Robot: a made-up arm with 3 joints. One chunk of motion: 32 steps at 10 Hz.
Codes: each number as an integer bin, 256 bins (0 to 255) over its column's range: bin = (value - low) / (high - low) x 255, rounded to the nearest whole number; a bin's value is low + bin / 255 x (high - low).
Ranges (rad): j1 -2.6..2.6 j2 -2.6..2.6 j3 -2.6..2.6
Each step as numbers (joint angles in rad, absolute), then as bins.
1 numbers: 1.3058 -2.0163 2.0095
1 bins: 192 29 226
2 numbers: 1.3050 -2.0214 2.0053
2 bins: 191 28 226
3 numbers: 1.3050 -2.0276 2.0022
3 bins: 191 28 226
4 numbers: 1.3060 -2.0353 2.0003
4 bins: 192 28 226
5 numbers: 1.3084 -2.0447 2.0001
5 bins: 192 27 226
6 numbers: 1.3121 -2.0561 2.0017
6 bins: 192 27 226
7 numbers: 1.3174 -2.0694 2.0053
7 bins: 192 26 226
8 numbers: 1.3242 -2.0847 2.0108
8 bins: 192 25 226
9 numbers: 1.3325 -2.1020 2.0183
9 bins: 193 24 226
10 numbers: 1.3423 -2.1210 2.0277
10 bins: 193 23 227
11 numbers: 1.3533 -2.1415 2.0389
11 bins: 194 22 227
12 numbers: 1.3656 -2.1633 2.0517
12 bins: 194 21 228
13 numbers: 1.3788 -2.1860 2.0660
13 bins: 195 20 229
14 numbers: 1.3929 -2.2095 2.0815
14 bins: 196 19 230
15 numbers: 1.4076 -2.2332 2.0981
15 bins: 197 18 230
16 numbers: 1.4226 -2.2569 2.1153
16 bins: 197 17 231
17 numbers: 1.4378 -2.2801 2.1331
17 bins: 198 16 232
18 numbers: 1.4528 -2.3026 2.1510
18 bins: 199 15 233
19 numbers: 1.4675 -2.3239 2.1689
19 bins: 199 14 234
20 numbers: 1.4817 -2.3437 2.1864
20 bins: 200 13 235
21 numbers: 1.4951 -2.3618 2.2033
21 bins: 201 12 236
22 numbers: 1.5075 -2.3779 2.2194
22 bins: 201 11 236
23 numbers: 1.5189 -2.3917 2.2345
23 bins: 202 10 237
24 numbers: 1.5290 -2.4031 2.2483
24 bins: 202 10 238
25 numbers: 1.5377 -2.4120 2.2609
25 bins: 203 9 238
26 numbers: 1.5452 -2.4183 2.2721
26 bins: 203 9 239
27 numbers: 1.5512 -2.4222 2.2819
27 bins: 204 9 239
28 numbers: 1.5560 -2.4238 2.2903
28 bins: 204 9 240
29 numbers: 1.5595 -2.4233 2.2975
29 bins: 204 9 240
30 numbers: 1.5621 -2.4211 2.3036
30 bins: 204 9 240
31 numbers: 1.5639 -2.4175 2.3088
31 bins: 204 9 241
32 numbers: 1.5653 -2.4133 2.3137
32 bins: 204 9 241
